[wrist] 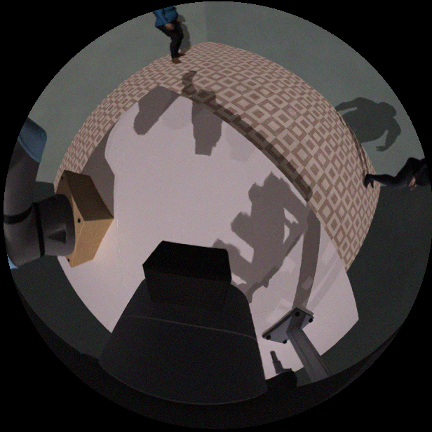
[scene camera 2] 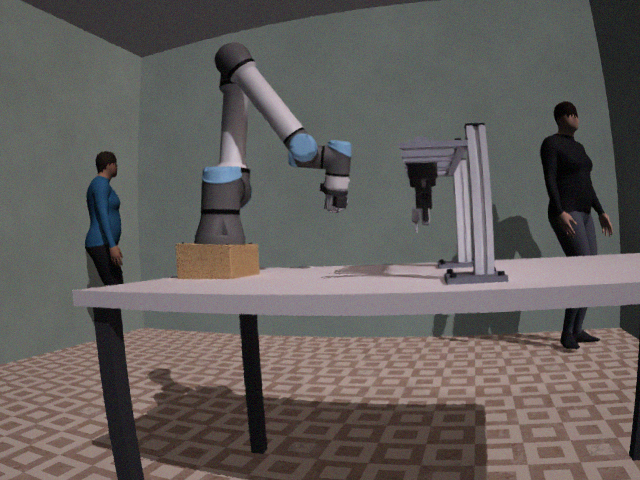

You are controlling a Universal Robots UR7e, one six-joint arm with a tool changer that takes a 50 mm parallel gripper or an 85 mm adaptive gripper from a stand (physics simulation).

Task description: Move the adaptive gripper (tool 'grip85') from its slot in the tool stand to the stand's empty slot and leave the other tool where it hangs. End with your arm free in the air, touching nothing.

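Frame: origin at the arm's base, x back, y right, z up, level; metres.
Seen in the pictures: arm's base, link origin: [scene camera 2: 219, 243].
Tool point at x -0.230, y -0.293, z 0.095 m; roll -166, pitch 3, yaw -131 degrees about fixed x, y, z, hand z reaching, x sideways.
Observation:
Offsets run from my tool point to a thing's top centre. "spot": to the spot under its first point.
The arm's wrist end [scene camera 2: 336, 200] is in the air to the left of the tool stand, well apart from it, and shows no gripper on it. The black coupling block [wrist: 187, 275] fills the lower middle of the wrist view. The tool stand [scene camera 2: 483, 206] [wrist: 310, 350] has upright posts and a high rack. Dark tools @[spot: dz +0.032, dx -0.382, dy +0.287 m] [scene camera 2: 422, 180] hang under the rack and overlap in the scene view, so I cannot tell which is the adaptive gripper, or which slot is empty. Part of a dark hanging tool [wrist: 284, 375] shows at the bottom of the wrist view.
The arm's base stands on a wooden block [scene camera 2: 217, 260] [wrist: 92, 240] at the left of the white table [scene camera 2: 310, 304] [wrist: 165, 185]. The stand's foot @[spot: dz -0.184, dx -0.537, dy +0.484 m] [scene camera 2: 475, 279] rests on the table. A person in blue [scene camera 2: 103, 211] and a person in black [scene camera 2: 566, 175] stand beyond the table.

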